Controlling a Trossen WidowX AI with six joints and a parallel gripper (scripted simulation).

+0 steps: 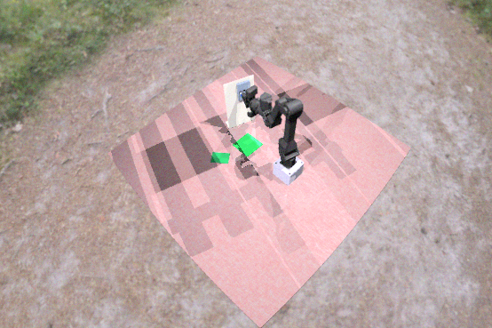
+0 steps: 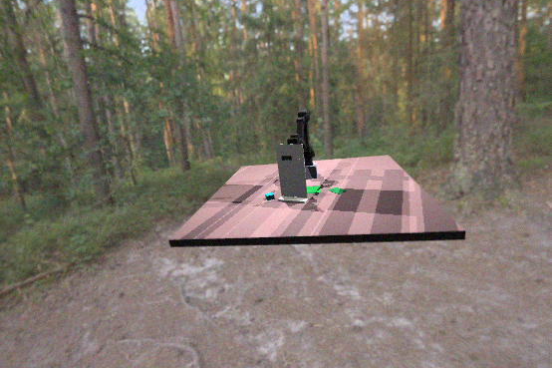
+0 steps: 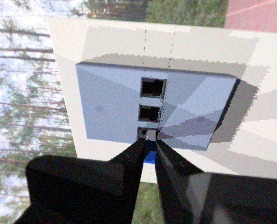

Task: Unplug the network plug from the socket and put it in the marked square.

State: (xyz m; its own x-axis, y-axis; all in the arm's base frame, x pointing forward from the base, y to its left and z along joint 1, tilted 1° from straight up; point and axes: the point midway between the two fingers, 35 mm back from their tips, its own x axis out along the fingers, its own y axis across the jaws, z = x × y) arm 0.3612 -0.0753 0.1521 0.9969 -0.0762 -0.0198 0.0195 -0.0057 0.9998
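The green marked square is 110 mm behind my gripper tip, 80 mm to the left of it and 250 mm below it. Round my gripper tip: beige panel (30 mm ahead, 20 mm to the right, 100 mm below); then blue network plug (right at my gripper tip).
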